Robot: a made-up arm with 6 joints.
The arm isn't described. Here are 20 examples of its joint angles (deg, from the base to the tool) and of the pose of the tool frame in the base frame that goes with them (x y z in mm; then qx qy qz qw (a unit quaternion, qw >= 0)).
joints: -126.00 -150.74 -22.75 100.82 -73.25 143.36
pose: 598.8 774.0 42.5 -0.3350 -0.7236 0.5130 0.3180
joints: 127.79 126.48 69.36 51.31 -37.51 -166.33
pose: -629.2 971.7 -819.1 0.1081 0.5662 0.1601 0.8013
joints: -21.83 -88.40 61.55 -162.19 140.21 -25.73
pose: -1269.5 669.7 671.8 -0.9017 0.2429 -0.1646 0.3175
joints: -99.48 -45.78 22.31 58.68 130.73 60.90
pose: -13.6 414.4 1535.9 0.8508 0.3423 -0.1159 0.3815
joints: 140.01 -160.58 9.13 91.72 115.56 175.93
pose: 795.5 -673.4 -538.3 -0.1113 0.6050 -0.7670 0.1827
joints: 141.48 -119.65 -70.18 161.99 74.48 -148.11
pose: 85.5 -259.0 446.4 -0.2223 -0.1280 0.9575 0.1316
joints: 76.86 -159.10 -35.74 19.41 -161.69 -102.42
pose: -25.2 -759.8 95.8 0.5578 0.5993 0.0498 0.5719
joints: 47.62 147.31 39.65 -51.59 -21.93 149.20
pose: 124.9 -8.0 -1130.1 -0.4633 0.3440 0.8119 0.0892
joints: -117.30 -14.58 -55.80 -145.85 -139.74 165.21
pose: -29.9 -341.4 421.9 -0.5381 -0.4247 -0.3281 0.6500
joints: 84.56 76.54 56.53 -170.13 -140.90 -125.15
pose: -14.0 1485.5 123.4 0.3670 -0.7589 0.0494 0.5358
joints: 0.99 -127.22 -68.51 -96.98 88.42 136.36
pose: -100.4 17.4 318.8 0.0955 -0.0572 -0.6551 0.7473
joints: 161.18 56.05 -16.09 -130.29 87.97 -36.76
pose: -767.5 154.3 -95.9 0.3780 0.2212 0.2053 0.8752
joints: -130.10 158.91 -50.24 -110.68 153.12 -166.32
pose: 242.5 201.8 -12.0 0.2125 -0.3429 -0.9056 0.1309
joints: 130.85 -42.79 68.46 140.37 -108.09 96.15
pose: 502.0 -765.6 1481.5 -0.6106 0.2347 0.1711 0.7368
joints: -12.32 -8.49 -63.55 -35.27 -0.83 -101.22
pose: 213.1 -177.8 330.3 0.8360 0.0875 -0.4652 0.2775
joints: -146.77 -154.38 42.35 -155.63 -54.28 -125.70
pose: 991.7 478.6 -645.1 0.5343 0.3667 -0.3591 0.6716
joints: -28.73 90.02 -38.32 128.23 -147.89 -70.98
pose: 409.9 -113.8 -449.9 -0.8452 0.3699 -0.3465 0.1694
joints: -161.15 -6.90 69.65 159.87 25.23 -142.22
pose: 19.3 -149.3 1766.2 -0.4712 0.1073 -0.8652 0.1338
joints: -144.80 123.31 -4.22 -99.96 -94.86 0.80
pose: -44.2 -64.4 -719.8 -0.7956 0.5203 -0.1529 0.2701
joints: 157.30 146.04 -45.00 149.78 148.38 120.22
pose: 245.3 -249.7 -361.7 0.1520 0.2376 0.9592 0.0210
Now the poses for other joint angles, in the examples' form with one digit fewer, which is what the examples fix.
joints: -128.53 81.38 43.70 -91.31 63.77 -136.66
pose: -801 -1012 -247 0.169 0.969 -0.127 0.126
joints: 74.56 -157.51 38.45 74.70 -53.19 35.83
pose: -225 -970 -861 0.540 -0.297 -0.352 0.705
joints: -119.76 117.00 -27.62 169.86 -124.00 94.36
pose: 85 -162 -598 0.387 -0.493 -0.742 0.237
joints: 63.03 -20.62 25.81 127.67 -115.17 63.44
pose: -14 184 1605 -0.621 0.414 -0.409 0.525
